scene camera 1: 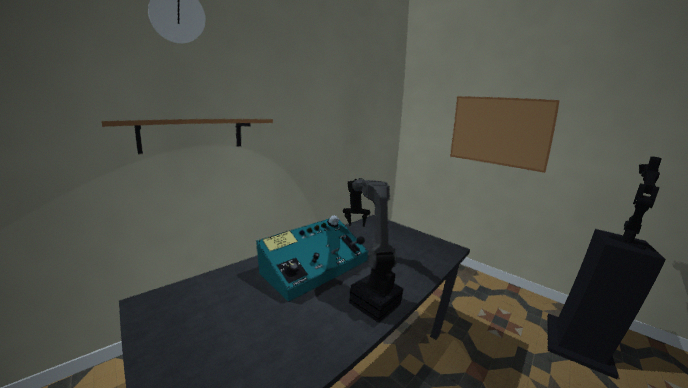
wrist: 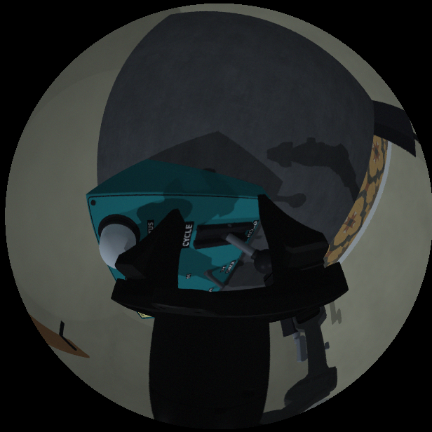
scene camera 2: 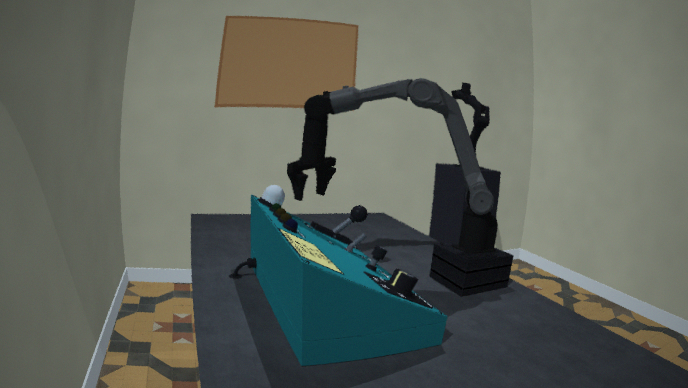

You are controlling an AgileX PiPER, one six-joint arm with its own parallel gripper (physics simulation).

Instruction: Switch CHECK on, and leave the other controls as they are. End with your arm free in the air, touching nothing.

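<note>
The teal control box (scene camera 1: 305, 252) (scene camera 2: 370, 325) (wrist: 150, 177) stands on the table. The CHECK switch (scene camera 1: 335, 250) (scene camera 2: 357, 242) (wrist: 215, 280) is a thin grey lever on its sloping face. It leans toward the front edge, on the side of the OFF label. In the wrist view it shows between the finger bases, partly cut off by the gripper body. My gripper (scene camera 1: 357, 224) (scene camera 2: 310, 196) (wrist: 218, 210) is open and empty. It points down in the air above the far end of the box, between the white dome and the ball-ended lever, touching nothing.
A ball-ended lever (scene camera 1: 360, 240) (scene camera 2: 358, 213) (wrist: 262, 260) rises beside the CHECK switch. A white dome (scene camera 1: 333, 220) (scene camera 2: 273, 195) (wrist: 117, 244) stands at the upper edge. A small black-capped control (scene camera 1: 315, 257) (scene camera 2: 378, 253) and a rotary knob (scene camera 1: 293, 269) (scene camera 2: 404, 281) sit toward the other end.
</note>
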